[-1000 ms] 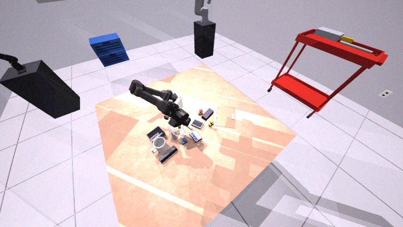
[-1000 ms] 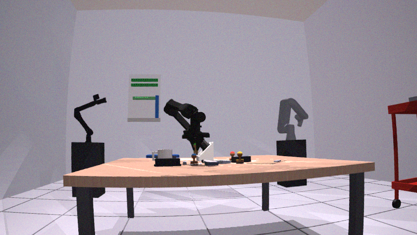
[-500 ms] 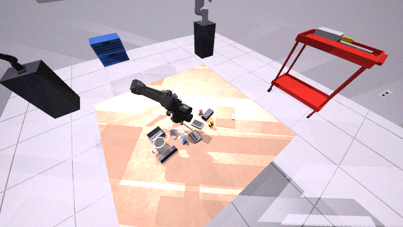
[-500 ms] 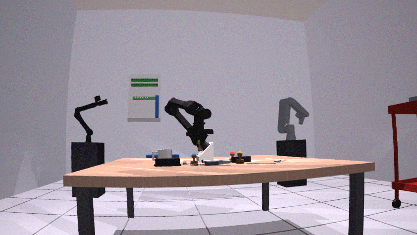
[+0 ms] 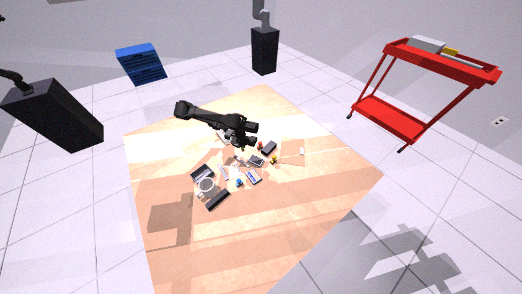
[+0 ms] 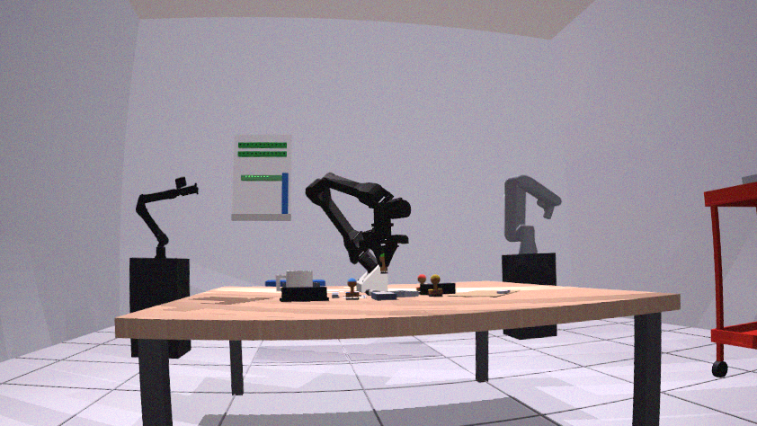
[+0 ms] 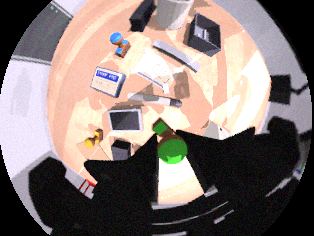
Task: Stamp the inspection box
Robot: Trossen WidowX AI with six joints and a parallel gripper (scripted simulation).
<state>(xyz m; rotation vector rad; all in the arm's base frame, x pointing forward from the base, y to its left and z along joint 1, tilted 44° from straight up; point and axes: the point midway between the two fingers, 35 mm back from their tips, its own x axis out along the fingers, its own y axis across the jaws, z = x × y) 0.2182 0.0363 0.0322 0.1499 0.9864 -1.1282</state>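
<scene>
Right now my gripper tip is 9 cm above the dark-framed flat pad, 8 cm short of it and 5 cm to the right of it. Round my gripper tip: white card: 10 cm to the right, 10 cm below, 6 cm ahead; red-knobbed stamp: 13 cm to the left, 7 cm below, 1 cm ahead; green-knobbed stamp: right at my gripper tip.
</scene>
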